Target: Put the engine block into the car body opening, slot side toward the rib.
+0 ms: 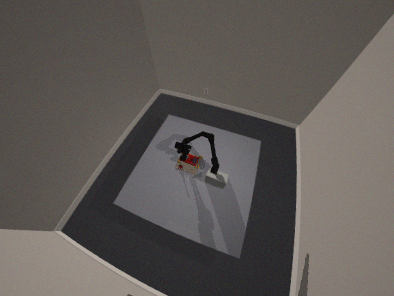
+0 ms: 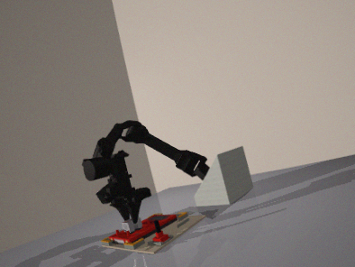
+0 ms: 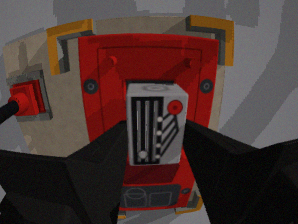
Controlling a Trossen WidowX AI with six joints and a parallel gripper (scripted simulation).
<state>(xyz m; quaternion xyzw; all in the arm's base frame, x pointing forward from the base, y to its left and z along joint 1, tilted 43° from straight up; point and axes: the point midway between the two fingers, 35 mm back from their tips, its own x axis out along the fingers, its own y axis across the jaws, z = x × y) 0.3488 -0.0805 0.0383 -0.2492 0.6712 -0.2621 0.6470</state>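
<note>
The engine block lies 10 mm below my gripper tip.
</note>
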